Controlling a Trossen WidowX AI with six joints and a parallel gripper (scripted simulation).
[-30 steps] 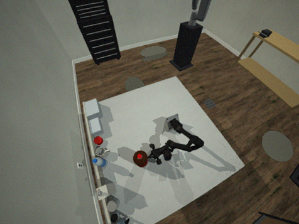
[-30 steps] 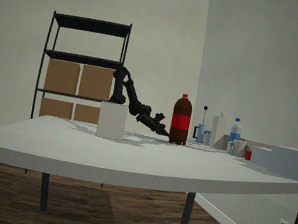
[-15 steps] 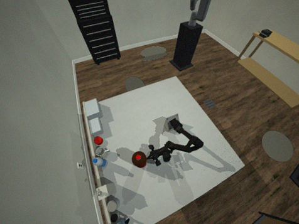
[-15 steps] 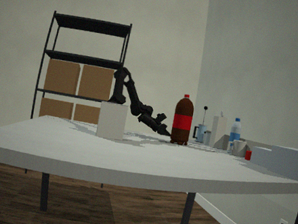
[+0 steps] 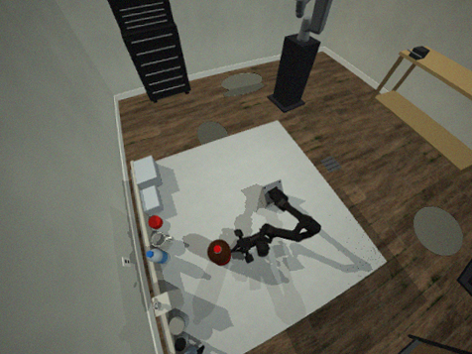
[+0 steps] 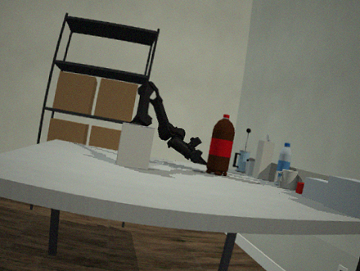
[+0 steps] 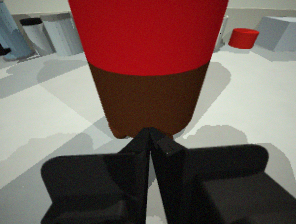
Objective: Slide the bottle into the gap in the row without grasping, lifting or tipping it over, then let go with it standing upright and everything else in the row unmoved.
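Now: hand 90 mm below the brown cola bottle, 80 mm short of it and 20 mm to the left of it. Round my hand: french press 410 mm ahead, 310 mm to the left, 80 mm above; water bottle 380 mm ahead, 170 mm to the right, 50 mm above.
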